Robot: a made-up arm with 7 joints.
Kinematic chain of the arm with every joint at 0, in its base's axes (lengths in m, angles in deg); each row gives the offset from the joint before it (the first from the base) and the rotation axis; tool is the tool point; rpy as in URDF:
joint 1: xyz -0.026 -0.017 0.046 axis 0 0.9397 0.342
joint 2: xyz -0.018 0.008 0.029 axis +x
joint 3: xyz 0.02 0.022 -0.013 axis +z
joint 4: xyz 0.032 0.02 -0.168 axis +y
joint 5: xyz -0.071 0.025 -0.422 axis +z
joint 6: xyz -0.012 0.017 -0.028 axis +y
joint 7: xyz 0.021 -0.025 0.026 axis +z
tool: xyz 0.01 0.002 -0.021 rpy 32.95 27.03 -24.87
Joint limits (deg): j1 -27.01..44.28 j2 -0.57..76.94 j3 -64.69..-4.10 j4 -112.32..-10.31 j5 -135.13..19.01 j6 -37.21..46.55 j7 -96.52..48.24
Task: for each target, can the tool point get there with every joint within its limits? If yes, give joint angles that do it. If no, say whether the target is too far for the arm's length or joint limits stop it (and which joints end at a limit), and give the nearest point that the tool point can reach.
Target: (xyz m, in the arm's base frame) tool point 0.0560 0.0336 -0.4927
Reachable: yes | joints 28.24 43.58 -50.12 -77.08 -27.12 32.55 -60.10
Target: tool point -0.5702 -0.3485 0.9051
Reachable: no: too far | nearest point 0.1364 -0.4349 0.1158 | short by 1.063 m
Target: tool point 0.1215 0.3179 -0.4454
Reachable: yes | joints 0.08 30.84 -15.11 -25.49 -85.09 -13.08 -63.98
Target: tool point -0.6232 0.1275 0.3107
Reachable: no: joint limits stop it (at a limit: joint 1, joint 3, joint 4, joint 6) | nearest point -0.3458 0.4600 -0.1706 | short by 0.647 m
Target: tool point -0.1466 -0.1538 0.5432
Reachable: no: joint limits stop it (at a limit: joint 1, joint 2, joint 4, joint 5) | nearest point 0.1760 -0.4047 0.1299 | short by 0.581 m
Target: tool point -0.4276 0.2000 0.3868
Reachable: no: joint limits stop it (at a limit: joint 1, joint 2, joint 3, joint 4, joint 6) | nearest point -0.1877 0.5895 0.0486 | short by 0.569 m
